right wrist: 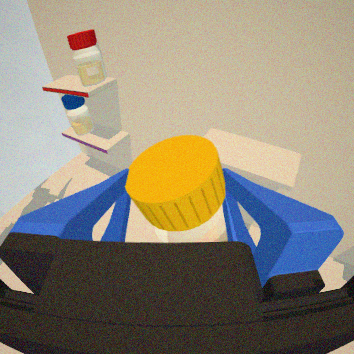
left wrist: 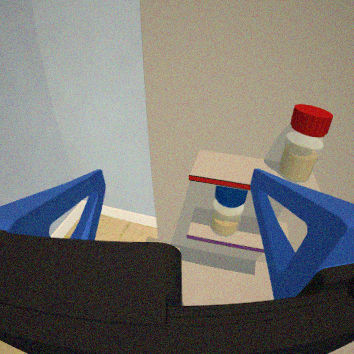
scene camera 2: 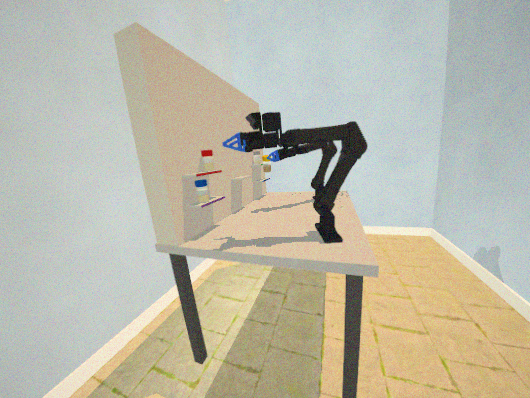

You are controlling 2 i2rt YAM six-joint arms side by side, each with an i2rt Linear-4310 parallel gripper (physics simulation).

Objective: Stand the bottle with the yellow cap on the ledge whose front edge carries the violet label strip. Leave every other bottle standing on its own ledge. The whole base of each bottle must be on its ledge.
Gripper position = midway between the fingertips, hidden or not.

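Observation:
My left gripper [left wrist: 177,177] is in sight, and so is my right gripper [right wrist: 175,176]. I see a blue-capped bottle [left wrist: 227,207], and I see the bottle [right wrist: 77,112] again from my right wrist. An upright board [scene camera 2: 177,108] stands in the scene too; the upright board [right wrist: 274,78] shows from my right wrist as well, and with it a block-like ledge [right wrist: 274,165].

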